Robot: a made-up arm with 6 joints.
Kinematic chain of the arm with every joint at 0, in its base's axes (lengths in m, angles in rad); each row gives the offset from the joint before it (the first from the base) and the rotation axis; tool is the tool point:
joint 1: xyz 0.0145 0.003 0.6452 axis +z
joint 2: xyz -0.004 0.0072 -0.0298 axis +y
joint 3: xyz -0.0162 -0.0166 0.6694 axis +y
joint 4: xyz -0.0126 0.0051 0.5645 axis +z
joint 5: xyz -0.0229 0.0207 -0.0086 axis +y
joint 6: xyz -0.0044 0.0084 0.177 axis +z
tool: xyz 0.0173 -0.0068 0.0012
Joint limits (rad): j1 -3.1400..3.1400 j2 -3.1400..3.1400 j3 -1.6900..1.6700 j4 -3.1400..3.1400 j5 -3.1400..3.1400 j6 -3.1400..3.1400
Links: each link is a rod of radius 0.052 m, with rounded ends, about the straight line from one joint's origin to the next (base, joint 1, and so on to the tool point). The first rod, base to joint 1, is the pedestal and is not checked.
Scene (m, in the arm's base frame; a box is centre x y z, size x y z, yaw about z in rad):
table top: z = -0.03
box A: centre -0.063 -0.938 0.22 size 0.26 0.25 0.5 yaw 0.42
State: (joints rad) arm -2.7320 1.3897 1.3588 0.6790 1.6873 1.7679
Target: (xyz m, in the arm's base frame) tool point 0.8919 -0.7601 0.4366
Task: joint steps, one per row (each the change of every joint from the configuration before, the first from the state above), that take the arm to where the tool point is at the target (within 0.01 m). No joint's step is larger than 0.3 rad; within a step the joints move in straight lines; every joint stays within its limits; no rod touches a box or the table.
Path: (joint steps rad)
1: 0.0657 -0.2725 0.0436 0.0074 0.0466 0.0727
2: 0.0658 -0.2725 0.0436 0.0074 0.0466 0.0726
3: 0.0657 -0.2725 0.0436 0.0073 0.0466 0.0727
4: 0.0658 -0.2725 0.0436 0.0074 0.0466 0.0727
5: 0.0657 -0.2725 0.0435 0.0074 0.0466 0.0726
6: 0.0658 -0.2725 0.0436 0.0074 0.0466 0.0727
7: 0.2497 0.2690 -0.1513 0.0323 -0.1077 -0.0655
8: 0.2497 0.2689 -0.1513 0.0323 -0.1077 -0.0655
9: 0.2497 0.2690 -0.1513 0.0324 -0.1077 -0.0655
10: 0.2497 0.2690 -0.1513 0.0323 -0.1078 -0.0655
11: 0.2498 0.2689 -0.1513 0.0323 -0.1077 -0.0655
12: 0.2497 0.2690 -0.1513 0.0323 -0.1077 -0.0655

